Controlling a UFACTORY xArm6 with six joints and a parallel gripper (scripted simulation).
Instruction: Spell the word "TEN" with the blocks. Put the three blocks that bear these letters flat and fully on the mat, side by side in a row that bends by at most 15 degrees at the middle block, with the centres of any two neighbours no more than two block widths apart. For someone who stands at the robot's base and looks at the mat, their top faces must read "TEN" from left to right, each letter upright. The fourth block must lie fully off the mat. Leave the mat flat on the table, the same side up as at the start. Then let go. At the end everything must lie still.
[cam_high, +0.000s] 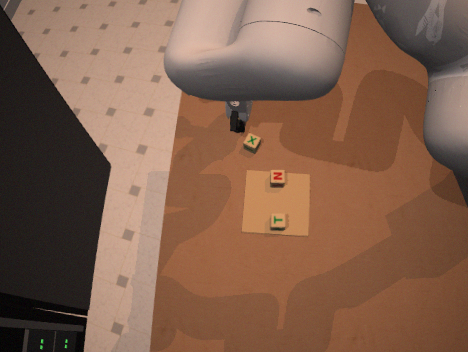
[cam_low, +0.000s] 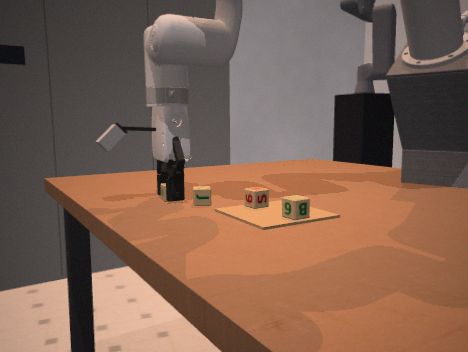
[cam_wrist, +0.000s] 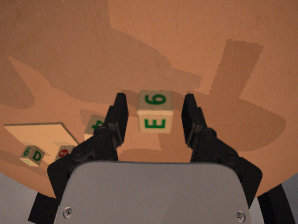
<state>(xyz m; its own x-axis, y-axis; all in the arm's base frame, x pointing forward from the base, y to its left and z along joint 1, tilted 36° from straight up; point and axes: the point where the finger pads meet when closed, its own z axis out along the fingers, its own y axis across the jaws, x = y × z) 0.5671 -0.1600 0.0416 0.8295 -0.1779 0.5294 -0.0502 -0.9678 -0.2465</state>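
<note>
The E block is 1 cm below my hand. Also, from my hand: tan mat: 10 cm behind, 19 cm to the left, 2 cm below; X block: 3 cm behind, 7 cm to the left, 1 cm below; T block: 11 cm behind, 24 cm to the left.
</note>
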